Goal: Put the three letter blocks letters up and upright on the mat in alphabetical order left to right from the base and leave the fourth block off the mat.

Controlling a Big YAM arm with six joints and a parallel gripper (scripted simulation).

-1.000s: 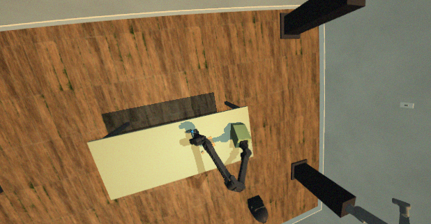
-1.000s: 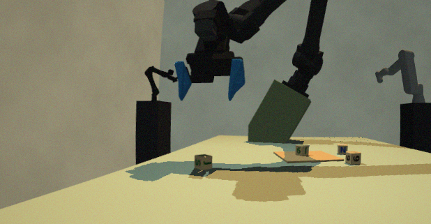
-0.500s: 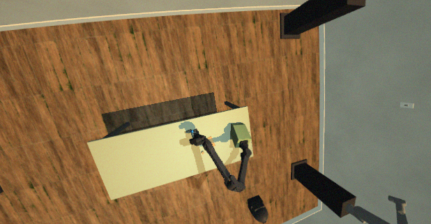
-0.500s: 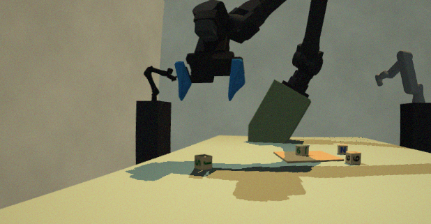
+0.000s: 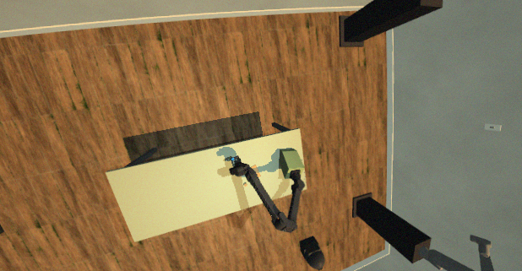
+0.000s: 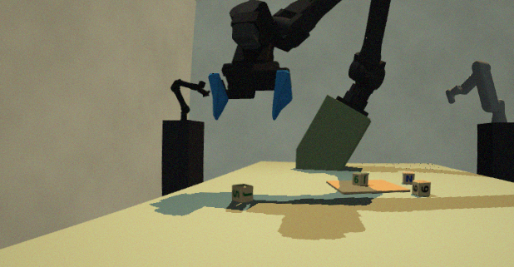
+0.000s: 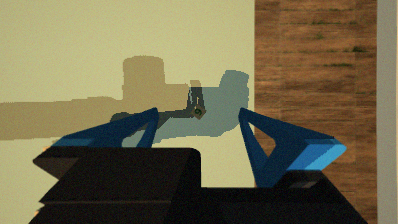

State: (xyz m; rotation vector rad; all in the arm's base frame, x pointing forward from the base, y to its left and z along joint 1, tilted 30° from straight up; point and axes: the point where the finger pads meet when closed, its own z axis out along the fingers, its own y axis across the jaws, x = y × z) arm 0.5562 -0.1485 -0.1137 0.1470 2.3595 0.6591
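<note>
Right now the block is 310 mm to the left of my hand, 240 mm behind it and 130 mm below it. Also, from my hand: orange mat 210 mm to the left, 180 mm behind, 140 mm below.
</note>
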